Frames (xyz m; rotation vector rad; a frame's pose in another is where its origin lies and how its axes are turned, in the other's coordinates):
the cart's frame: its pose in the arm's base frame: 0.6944 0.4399 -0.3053 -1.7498 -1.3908 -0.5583
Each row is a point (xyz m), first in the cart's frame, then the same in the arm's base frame.
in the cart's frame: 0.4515 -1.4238 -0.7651
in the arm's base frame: -0.4109 0.1721 0.9289
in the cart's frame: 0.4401 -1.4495 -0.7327
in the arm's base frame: -0.4431 0.1932 0.9100
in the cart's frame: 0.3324 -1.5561 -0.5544
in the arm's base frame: -0.6007 0.2809 0.7609
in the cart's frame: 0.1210 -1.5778 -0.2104
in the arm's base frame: -0.7319 0.4366 0.4116
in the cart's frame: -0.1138 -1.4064 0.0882
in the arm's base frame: -0.6811 0.5302 0.0087
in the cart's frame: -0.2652 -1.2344 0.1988
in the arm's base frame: -0.5786 0.5206 -0.2240
